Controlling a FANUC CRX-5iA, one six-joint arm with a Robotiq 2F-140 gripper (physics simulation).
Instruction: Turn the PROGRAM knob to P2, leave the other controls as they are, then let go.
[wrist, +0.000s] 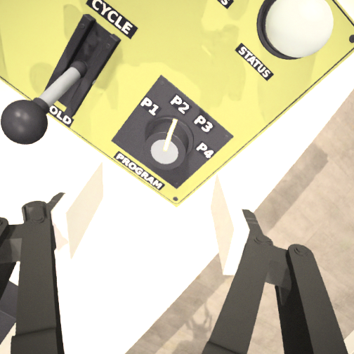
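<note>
The PROGRAM knob (164, 150) is a dark round knob with a pale grey cap and a cream pointer line, on a dark square plate (134, 131) marked P1, P2, P3 and P4. Its pointer line is directed at the P2 label (180, 104). My gripper (158, 184) is open, with its two pale finger pads well apart and nothing between them. It is below the knob in the view, clear of it.
The plate is near a corner of a yellow panel (165, 60). A CYCLE lever (62, 86) with a black ball end (24, 122) stands out at the left. A white domed STATUS lamp (300, 25) is at the upper right. Tan floor (310, 200) shows at the right.
</note>
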